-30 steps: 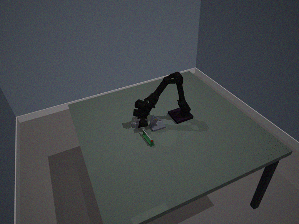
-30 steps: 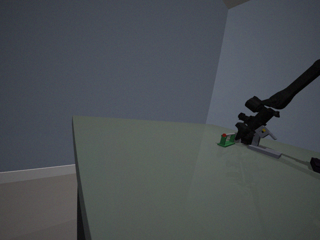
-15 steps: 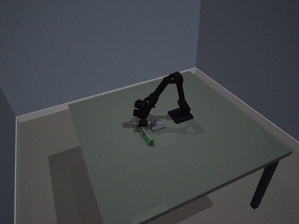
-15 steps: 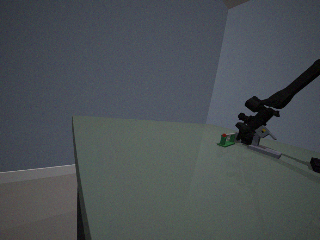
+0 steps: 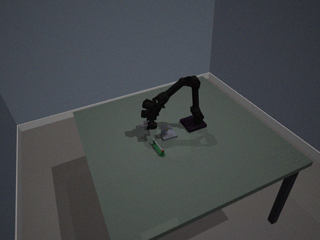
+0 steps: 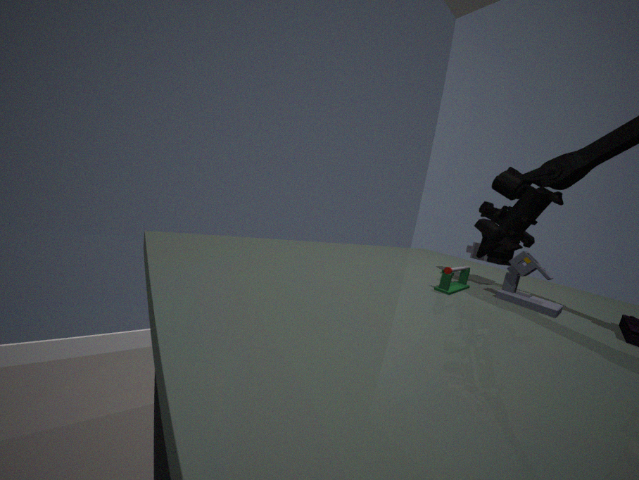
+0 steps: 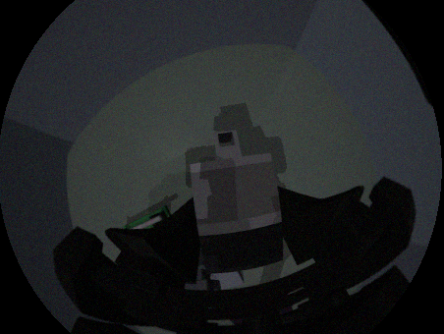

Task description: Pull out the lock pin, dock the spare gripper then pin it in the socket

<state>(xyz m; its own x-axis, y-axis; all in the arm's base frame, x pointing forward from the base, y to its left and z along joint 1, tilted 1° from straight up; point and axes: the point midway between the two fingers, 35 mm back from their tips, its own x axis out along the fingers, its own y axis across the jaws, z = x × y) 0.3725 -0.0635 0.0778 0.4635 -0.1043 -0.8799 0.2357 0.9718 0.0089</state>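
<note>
Now: the grey mount 12 cm behind my gripper tip, 8 cm to the left of it and 2 cm below it. Round my gripper tip: green cradle (1 cm behind, 19 cm to the left, 5 cm below); then spare gripper (2 cm above).
</note>
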